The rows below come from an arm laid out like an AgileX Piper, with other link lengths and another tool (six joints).
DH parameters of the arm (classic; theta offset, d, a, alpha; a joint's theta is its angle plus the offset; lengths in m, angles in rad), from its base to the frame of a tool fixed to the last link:
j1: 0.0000 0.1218 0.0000 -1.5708
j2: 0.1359 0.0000 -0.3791 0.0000
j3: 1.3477 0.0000 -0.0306 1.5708
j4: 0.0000 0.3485 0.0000 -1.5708
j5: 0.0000 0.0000 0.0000 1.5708
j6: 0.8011 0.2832 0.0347 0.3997
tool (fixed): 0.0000 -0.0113 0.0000 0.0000
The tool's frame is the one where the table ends.
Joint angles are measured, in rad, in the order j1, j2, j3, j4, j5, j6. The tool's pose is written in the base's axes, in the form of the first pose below.
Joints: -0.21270 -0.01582 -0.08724 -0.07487 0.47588 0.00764
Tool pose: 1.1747, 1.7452, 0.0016, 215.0, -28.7, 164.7
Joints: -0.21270 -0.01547 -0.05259 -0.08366 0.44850 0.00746
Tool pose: 1.1705, 1.7525, -0.0100, 217.2, -29.9, 150.9
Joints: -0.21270 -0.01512 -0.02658 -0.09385 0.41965 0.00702
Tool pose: 1.1614, 1.7511, -0.0190, 219.3, -31.2, 142.4
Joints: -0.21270 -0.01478 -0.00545 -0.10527 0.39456 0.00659
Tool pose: 1.1511, 1.7486, -0.0286, 221.0, -32.5, 135.9
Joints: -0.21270 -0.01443 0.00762 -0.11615 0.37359 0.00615
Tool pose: 1.1399, 1.7426, -0.0362, 222.4, -33.6, 133.2
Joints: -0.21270 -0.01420 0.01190 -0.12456 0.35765 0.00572
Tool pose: 1.1292, 1.7331, -0.0398, 223.6, -34.4, 134.5
